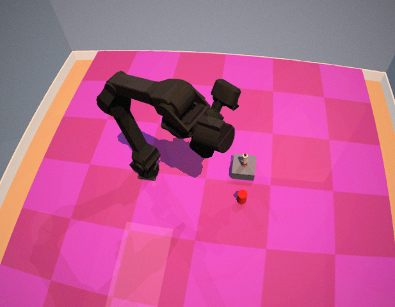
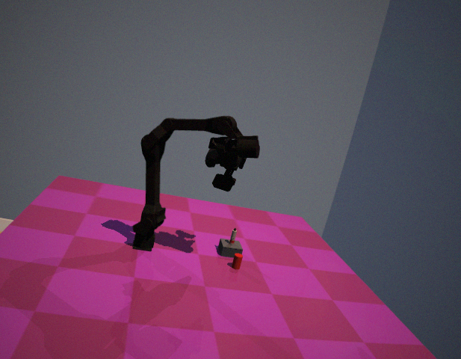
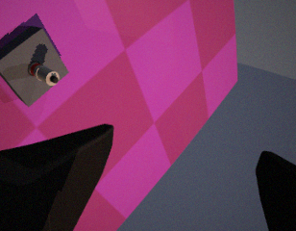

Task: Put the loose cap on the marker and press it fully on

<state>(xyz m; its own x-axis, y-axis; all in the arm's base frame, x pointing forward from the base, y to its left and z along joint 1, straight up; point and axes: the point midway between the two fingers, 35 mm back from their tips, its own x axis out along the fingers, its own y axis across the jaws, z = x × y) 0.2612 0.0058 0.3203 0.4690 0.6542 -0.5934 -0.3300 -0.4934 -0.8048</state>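
Now: gripper tip 5 cm short of the red cap, 9 cm to the left of it and 28 cm above it. Also, from my gripper tip: grey holder block (5 cm ahead, 2 cm to the left, 28 cm below).
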